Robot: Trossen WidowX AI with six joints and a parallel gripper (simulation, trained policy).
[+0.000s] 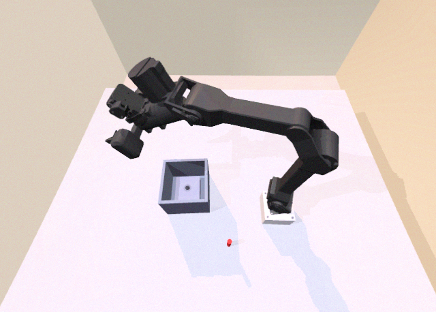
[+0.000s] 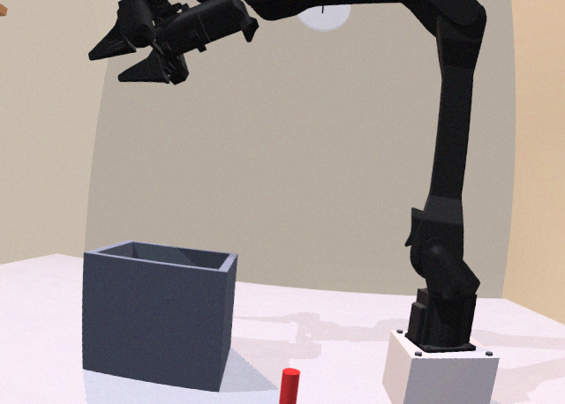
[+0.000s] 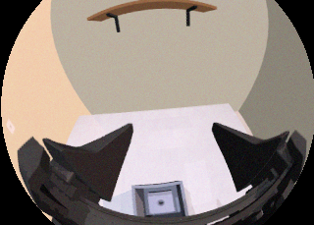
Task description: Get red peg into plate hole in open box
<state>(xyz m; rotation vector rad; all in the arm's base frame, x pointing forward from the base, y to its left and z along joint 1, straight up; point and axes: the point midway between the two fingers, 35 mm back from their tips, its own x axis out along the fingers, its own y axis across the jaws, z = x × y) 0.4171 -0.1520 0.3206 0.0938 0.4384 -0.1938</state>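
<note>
The red peg lies 340 mm below my gripper tip, 270 mm behind it and 260 mm to the left of it.
</note>
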